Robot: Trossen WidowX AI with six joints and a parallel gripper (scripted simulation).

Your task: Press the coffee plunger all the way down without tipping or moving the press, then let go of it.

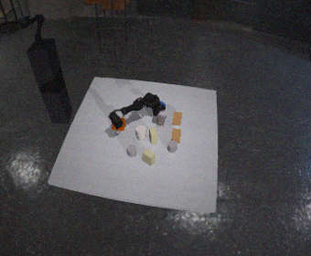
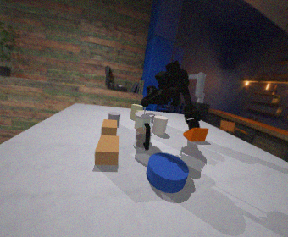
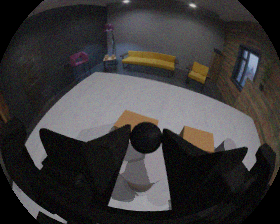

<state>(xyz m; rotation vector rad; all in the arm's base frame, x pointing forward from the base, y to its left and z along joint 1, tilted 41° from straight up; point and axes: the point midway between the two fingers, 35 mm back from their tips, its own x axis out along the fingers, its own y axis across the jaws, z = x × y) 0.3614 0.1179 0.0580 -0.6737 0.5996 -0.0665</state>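
My gripper tip is 2 cm past the coffee press, 1 cm to the right of it and 10 cm above it. Round my gripper tip: blue disc (4 cm behind, 17 cm to the left, 17 cm below).
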